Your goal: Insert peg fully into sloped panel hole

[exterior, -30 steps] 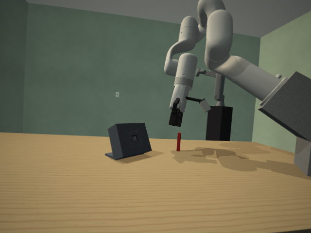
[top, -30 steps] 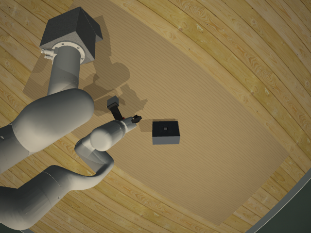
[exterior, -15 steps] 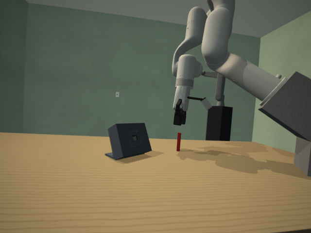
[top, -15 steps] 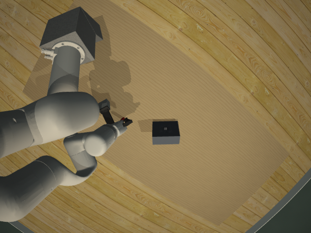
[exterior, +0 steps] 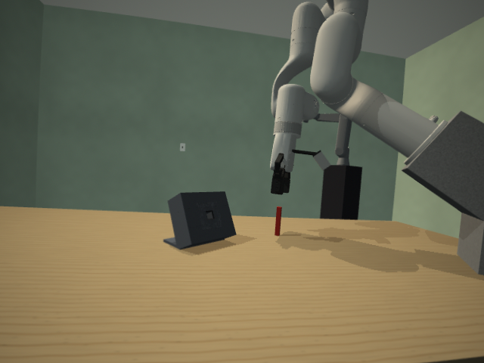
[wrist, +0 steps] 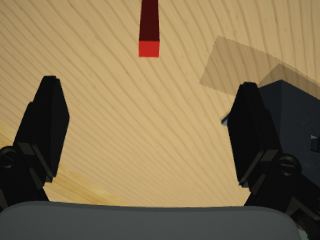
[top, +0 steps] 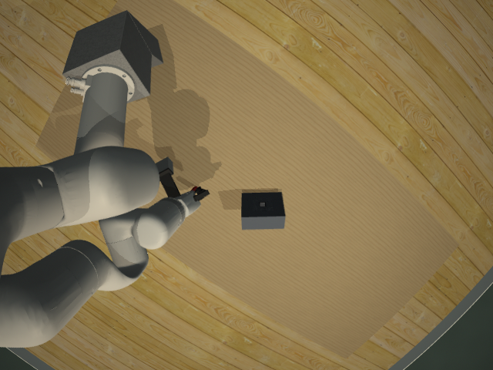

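Right now my hand is 90 mm above the red peg.
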